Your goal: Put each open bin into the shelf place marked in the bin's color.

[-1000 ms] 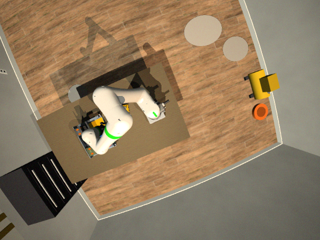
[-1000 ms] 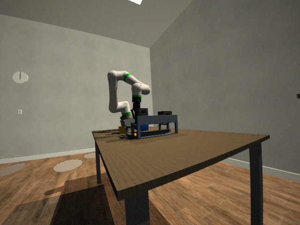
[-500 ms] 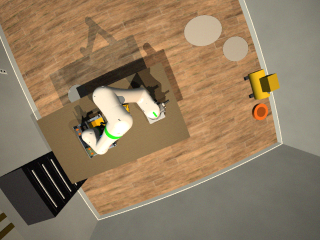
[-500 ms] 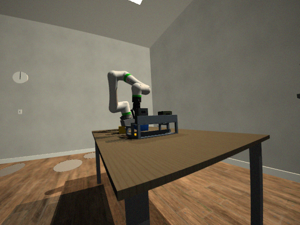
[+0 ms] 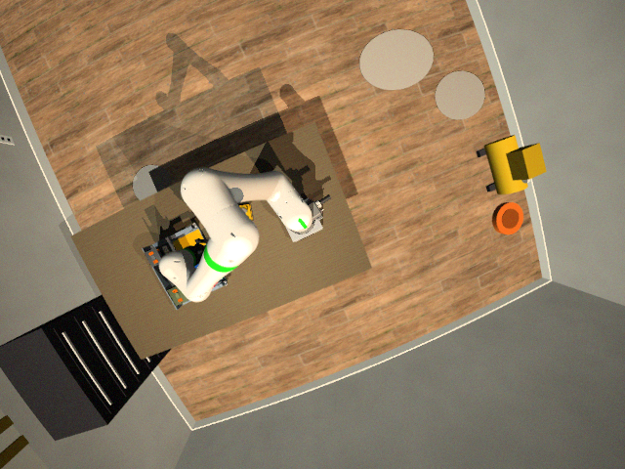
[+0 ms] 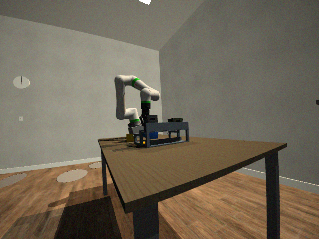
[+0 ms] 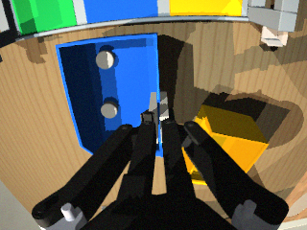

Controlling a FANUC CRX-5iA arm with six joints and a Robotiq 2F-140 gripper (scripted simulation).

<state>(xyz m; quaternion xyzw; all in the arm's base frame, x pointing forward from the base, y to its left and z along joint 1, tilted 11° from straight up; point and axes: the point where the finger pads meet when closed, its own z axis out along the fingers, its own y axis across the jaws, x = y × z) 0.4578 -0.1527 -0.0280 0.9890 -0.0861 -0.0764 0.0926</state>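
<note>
Now: the blue bin 50 mm to the left of my hand and 40 mm below it. The rest, counted from my hand: yellow bin: 160 mm behind, 70 mm to the right, 70 mm below; blue mark: 190 mm ahead, 20 mm to the left, 100 mm below; yellow mark: 170 mm ahead, 90 mm to the right, 100 mm below.
</note>
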